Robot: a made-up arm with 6 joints. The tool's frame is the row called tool. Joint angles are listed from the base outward. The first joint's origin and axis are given. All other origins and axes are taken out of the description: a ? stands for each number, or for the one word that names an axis. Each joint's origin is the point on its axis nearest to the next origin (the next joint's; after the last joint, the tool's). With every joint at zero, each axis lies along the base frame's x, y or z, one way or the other. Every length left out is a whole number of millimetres.
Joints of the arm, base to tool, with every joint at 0 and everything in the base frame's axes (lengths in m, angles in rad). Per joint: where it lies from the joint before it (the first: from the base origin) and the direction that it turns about. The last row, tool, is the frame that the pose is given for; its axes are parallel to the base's.
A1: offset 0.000 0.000 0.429 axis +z
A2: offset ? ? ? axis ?
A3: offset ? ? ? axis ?
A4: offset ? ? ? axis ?
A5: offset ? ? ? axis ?
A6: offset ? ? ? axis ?
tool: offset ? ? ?
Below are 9 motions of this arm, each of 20 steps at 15 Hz.
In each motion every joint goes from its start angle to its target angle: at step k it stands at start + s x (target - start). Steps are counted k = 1, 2, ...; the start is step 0. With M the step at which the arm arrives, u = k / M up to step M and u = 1 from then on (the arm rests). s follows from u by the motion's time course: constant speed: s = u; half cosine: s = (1 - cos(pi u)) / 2; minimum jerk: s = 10 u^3 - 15 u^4 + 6 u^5.
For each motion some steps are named. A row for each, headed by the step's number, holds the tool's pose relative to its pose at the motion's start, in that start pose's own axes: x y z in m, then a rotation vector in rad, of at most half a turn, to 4 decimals.
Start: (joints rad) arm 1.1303 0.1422 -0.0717 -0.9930 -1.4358 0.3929
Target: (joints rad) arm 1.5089 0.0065 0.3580 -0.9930 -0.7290 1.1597
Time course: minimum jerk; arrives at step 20
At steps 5, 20:
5: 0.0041 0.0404 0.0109 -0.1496 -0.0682 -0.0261
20: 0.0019 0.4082 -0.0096 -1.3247 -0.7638 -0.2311

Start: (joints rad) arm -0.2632 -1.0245 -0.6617 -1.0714 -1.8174 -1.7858
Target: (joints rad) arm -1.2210 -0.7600 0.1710 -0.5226 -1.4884 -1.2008
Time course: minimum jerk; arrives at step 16
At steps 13, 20:
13: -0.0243 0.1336 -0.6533 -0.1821 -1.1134 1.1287
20: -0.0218 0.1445 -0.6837 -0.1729 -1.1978 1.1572

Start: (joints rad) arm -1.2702 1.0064 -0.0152 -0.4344 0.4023 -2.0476
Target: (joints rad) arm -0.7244 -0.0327 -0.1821 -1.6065 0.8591 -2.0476
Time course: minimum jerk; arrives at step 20
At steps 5, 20:
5: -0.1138 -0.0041 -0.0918 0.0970 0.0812 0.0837
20: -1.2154 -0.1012 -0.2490 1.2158 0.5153 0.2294

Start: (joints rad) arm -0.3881 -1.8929 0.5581 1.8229 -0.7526 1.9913
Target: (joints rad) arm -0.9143 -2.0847 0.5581 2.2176 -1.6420 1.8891
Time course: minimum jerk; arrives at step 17
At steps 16, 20:
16: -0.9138 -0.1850 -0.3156 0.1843 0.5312 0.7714
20: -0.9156 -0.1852 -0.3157 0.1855 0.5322 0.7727

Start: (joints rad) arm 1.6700 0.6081 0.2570 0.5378 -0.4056 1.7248
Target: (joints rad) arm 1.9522 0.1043 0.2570 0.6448 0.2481 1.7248
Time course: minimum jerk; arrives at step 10
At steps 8, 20:
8: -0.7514 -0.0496 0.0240 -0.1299 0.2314 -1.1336
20: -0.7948 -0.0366 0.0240 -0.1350 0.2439 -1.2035

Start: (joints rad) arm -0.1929 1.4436 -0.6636 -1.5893 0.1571 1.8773
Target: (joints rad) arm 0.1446 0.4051 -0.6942 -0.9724 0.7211 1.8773
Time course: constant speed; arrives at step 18
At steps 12, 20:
12: -0.4540 0.0999 -0.2870 -0.3649 -0.6422 -0.7503
20: -0.5858 0.1481 -0.5193 -0.4201 -1.0187 -1.1406

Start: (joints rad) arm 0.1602 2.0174 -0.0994 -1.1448 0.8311 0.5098
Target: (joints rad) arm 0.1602 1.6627 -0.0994 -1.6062 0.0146 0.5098
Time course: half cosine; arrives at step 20
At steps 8, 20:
8: -0.0958 -0.0039 0.0968 0.1967 0.2151 0.1061
20: -0.2944 -0.0327 0.2637 0.5731 0.5657 0.4718

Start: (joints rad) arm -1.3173 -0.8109 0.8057 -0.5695 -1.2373 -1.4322
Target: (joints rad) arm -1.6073 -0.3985 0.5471 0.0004 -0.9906 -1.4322
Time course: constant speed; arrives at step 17
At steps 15, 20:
15: 0.4941 -0.0558 0.2581 -0.0894 -0.7141 -0.4470
20: 0.5453 -0.0764 0.3060 -0.1181 -0.7941 -0.5163

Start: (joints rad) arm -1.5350 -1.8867 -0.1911 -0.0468 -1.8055 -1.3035
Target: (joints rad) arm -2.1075 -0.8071 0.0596 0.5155 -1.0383 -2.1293
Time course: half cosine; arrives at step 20
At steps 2, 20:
2: -0.0064 0.0345 -0.0081 0.0256 -0.0259 -0.0084
20: 0.5114 1.2686 -0.0044 0.5671 -1.0689 -0.0113

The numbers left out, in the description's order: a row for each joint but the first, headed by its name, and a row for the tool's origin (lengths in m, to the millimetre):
A2: xyz 0.000 0.000 0.000, axis +y
A3: xyz 0.000 0.000 1.220, axis -y
A4: xyz 0.555 0.000 0.000, axis -x
A5: xyz 0.000 -0.197 0.000, axis -y
A6: xyz 0.000 0.000 0.000, axis -x
tool: xyz 0.000 0.000 0.000

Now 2 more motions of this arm.
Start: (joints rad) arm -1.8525 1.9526 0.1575 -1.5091 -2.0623 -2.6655
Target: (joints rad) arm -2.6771 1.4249 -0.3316 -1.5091 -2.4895 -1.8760
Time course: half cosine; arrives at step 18
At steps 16, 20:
16: -0.2991 -0.0383 0.8548 -1.2667 0.0804 -0.8450
20: -0.3033 -0.0267 0.8817 -1.3075 0.0925 -0.8701

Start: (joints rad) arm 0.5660 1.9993 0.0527 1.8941 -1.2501 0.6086
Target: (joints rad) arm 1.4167 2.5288 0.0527 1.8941 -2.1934 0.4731
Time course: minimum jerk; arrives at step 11
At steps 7, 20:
7: -0.2704 -0.0903 0.7479 -0.3774 1.0396 -0.0163
20: -0.2226 -0.0060 0.9718 -0.4463 1.4444 -0.0914

